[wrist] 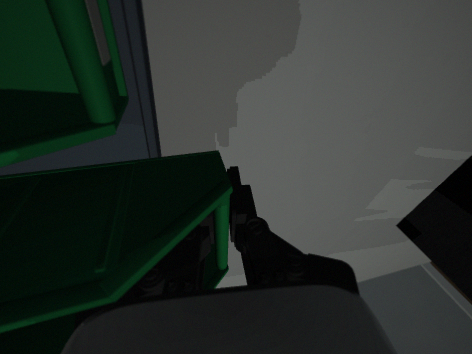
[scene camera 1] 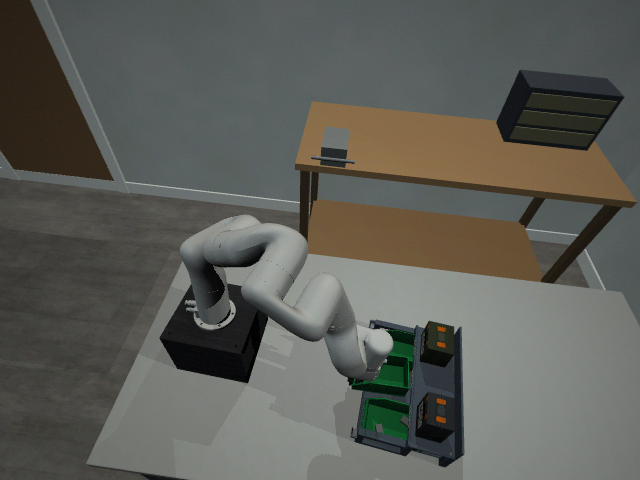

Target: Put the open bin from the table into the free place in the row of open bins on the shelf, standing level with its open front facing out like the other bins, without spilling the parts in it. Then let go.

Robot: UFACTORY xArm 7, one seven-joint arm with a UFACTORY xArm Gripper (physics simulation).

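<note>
The held green open bin is between two green bins in the shelf row, its front end sticking out past the shelf's front edge. It looks roughly level; no parts can be made out in it. My gripper is shut on the front bar of this bin; the arm largely hides it in the scene view. The near neighbour bin holds grey parts. The far neighbour bin is partly behind the wrist. Whether the held bin rests on the dark shelf cannot be told.
Two dark cases with orange latches, a far one and a near one, stand on the shelf's upper level behind the bins. The shelf stands on the pale table. A wooden bench with a drawer cabinet is at the back.
</note>
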